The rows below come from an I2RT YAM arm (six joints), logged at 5 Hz.
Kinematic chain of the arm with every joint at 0, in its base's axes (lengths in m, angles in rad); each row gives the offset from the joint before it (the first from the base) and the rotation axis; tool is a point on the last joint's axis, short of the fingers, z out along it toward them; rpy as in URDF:
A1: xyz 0 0 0.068 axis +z
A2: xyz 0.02 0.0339 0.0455 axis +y
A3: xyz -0.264 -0.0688 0 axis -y
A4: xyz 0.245 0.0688 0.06 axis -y
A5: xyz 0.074 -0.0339 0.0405 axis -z
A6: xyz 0.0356 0 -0.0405 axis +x
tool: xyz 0 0 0 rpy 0 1.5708 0
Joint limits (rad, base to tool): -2.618..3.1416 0..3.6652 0..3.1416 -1.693..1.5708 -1.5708..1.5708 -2.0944..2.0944
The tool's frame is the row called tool.
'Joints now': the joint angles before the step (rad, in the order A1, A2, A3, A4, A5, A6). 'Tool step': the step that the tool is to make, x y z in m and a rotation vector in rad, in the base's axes. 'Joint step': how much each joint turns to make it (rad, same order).
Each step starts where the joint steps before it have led.
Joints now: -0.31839, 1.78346, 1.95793, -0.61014, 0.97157, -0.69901
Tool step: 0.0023, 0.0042, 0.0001, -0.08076, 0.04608, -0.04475
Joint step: 0.01636, -0.01297, -0.04901, 0.11458, 0.09163, -0.11479
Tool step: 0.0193, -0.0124, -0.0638, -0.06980, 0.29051, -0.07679
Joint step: -0.01034, 0.03941, -0.21700, 0.25200, 0.11731, -0.27888
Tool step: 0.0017, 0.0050, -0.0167, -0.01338, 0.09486, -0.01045
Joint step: 0.01391, -0.00135, -0.06674, 0.05547, 0.03754, -0.08213
